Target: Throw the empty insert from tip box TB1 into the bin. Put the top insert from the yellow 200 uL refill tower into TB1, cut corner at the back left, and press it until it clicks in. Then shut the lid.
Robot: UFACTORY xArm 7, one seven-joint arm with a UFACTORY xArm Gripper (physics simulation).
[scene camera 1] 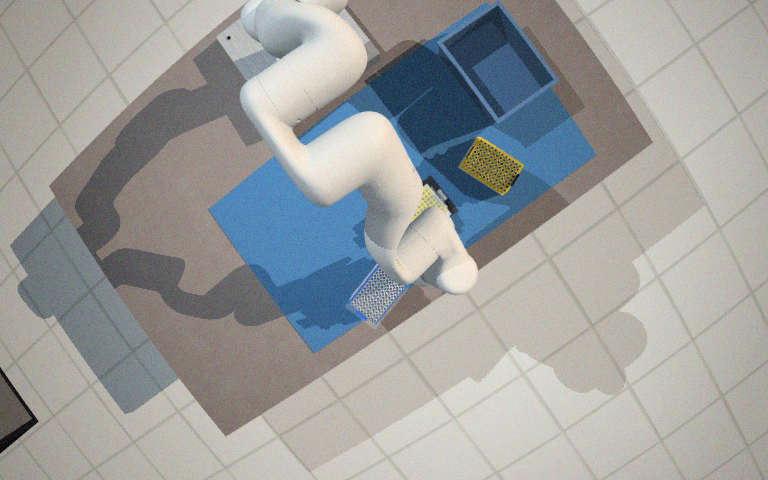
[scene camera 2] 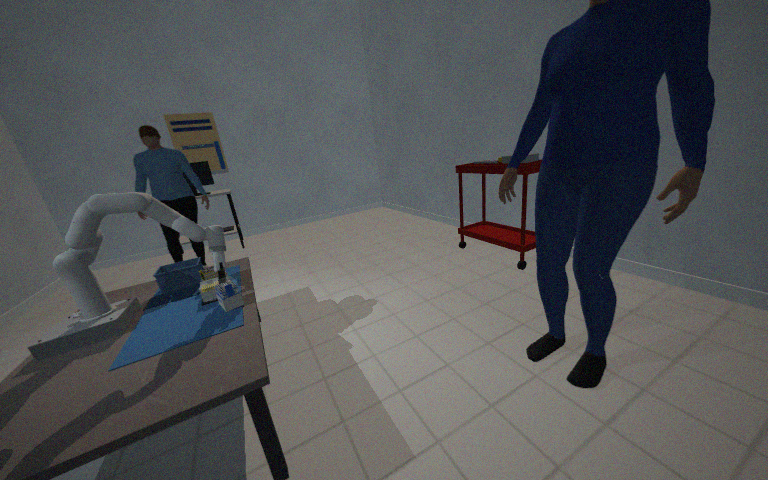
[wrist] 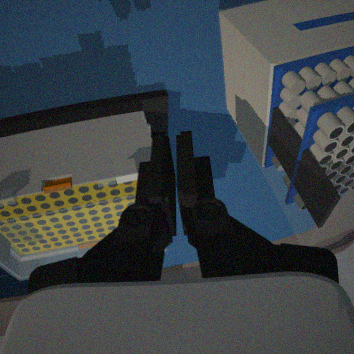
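Note:
My gripper [scene camera 2: 222, 275] [wrist: 175, 154] is shut and empty. In the wrist view its tips are close together, between the tip box on the left and a blue-trimmed tower on the right. The tip box [scene camera 1: 428, 203] [scene camera 2: 210, 291] [wrist: 75, 150], apparently TB1, shows a grey panel with an orange tab, clear walls and a dark edge behind. A yellow insert [wrist: 60, 225] with rows of holes shows at the box. The yellow refill tower [scene camera 1: 491, 165] [scene camera 2: 208, 273] stands beyond the box. The blue bin [scene camera 1: 447, 50] [scene camera 2: 178, 278] is open. The arm hides part of the box; the lid's state is unclear.
The blue-trimmed tower [scene camera 1: 377, 296] [scene camera 2: 230, 294] [wrist: 245, 55] holds whitish tips, close to the gripper's right. A blue mat [scene camera 1: 254, 220] lies on the brown table [scene camera 1: 226, 384]. A person in dark blue [scene camera 2: 600, 141], a red cart [scene camera 2: 492, 168] and a second person [scene camera 2: 163, 175] show beyond the table.

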